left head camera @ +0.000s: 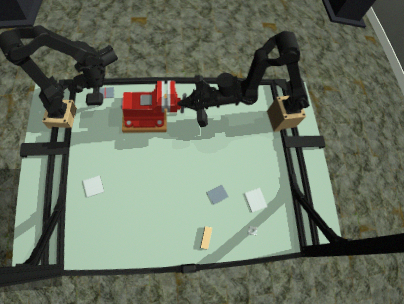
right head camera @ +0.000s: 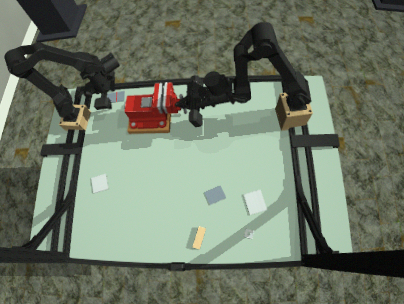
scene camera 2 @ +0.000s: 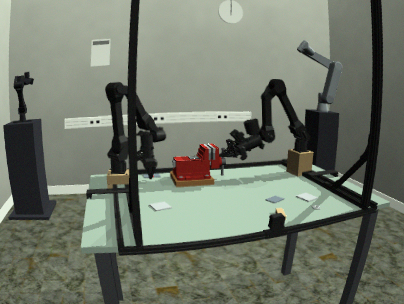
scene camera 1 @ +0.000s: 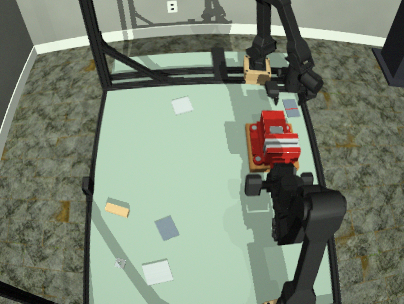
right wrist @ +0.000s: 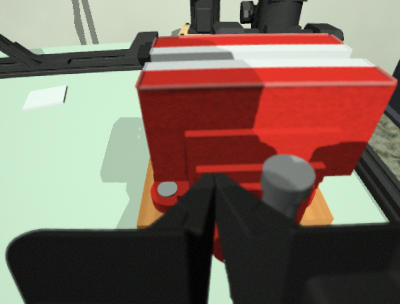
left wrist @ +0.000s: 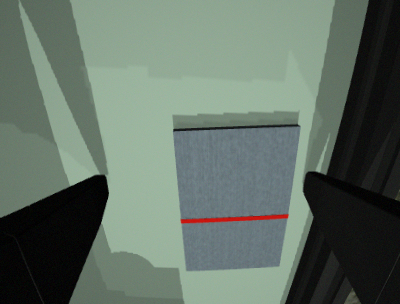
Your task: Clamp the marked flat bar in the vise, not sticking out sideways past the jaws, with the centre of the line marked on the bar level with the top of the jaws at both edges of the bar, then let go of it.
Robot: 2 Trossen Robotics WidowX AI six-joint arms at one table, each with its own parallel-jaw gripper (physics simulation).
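Places are measured from the left arm's base along level axes (x ahead, y left, z up), in centimetres.
Pixels of known places: left gripper, between the fingertips: (left head camera: 100, 95) (right head camera: 112, 99) (scene camera 2: 149, 176) (scene camera 1: 287, 105) (left wrist: 208, 183); right gripper, between the fingertips: (left head camera: 177, 104) (right head camera: 175, 105) (scene camera 2: 219, 155) (scene camera 1: 275, 163) (right wrist: 213, 182); left arm's base, origin of its link: (left head camera: 57, 110) (right head camera: 71, 114) (scene camera 2: 118, 171) (scene camera 1: 257, 64) (right wrist: 205, 29); right arm's base, origin of its link: (left head camera: 291, 106) (right head camera: 296, 102) (scene camera 2: 300, 150).
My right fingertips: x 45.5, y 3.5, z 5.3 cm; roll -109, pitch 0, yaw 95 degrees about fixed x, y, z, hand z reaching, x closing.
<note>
Ahead of a thing's pixels: the offset from my right fingertips to its middle.
The marked flat bar @(dx -30.5, dy +9.2, dz -11.3 cm) (left head camera: 109, 92) (right head camera: 117, 97) (scene camera 1: 291, 108) (left wrist: 232, 172) is blue-grey with a red line and lies flat on the table beside the vise. My left gripper (left wrist: 208, 183) is open and points down at the bar, one fingertip out past each long side in the left wrist view; its exact height is unclear. The red vise (left head camera: 142, 112) (right head camera: 141, 107) (scene camera 1: 272, 120) (scene camera 2: 190, 169) (right wrist: 210, 110) stands on a wooden base, with a narrow gap between its pale jaw faces. My right gripper (right wrist: 213, 182) is shut and empty, close beside the grey vise handle (right wrist: 287, 175) (scene camera 2: 222, 169).
Toward the front lie a white tile @(dx -27.7, dy -29.7, dz -11.2 cm) (left head camera: 93, 186), a grey-blue tile @(dx +17.2, dy -29.2, dz -11.3 cm) (left head camera: 217, 194), another white tile @(dx +31.6, dy -30.5, dz -11.2 cm) (left head camera: 255, 200), a wooden block @(dx +13.4, dy -45.0, dz -10.7 cm) (left head camera: 206, 238) and a small metallic piece @(dx +30.3, dy -41.8, dz -11.3 cm) (left head camera: 252, 231). The black frame rail runs close beside the bar in the left wrist view.
</note>
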